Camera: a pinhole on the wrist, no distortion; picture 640 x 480 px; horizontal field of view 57.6 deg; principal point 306.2 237.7 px. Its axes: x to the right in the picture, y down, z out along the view. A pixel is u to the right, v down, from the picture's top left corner.
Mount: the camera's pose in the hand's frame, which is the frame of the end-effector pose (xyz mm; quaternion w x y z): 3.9 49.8 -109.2 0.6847 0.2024 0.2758 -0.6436
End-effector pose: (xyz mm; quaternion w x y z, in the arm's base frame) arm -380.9 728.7 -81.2 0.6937 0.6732 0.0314 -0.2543
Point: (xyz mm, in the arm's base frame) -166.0 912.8 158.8
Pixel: behind the camera
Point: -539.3 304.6 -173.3
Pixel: 78.5 201.4
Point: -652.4 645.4 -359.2
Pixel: 517.5 20.6
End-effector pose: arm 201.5 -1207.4 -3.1 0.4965 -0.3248 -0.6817 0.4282
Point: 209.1 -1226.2 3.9
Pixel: 214.8 74.1
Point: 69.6 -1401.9 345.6
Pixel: 549.8 171.0
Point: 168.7 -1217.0 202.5
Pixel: 572.7 350.9
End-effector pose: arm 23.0 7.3 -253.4 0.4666 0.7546 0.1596 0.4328
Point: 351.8 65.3 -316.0
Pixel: 195.6 444.3
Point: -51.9 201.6 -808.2
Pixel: outside the picture
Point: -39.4 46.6 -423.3
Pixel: outside the picture
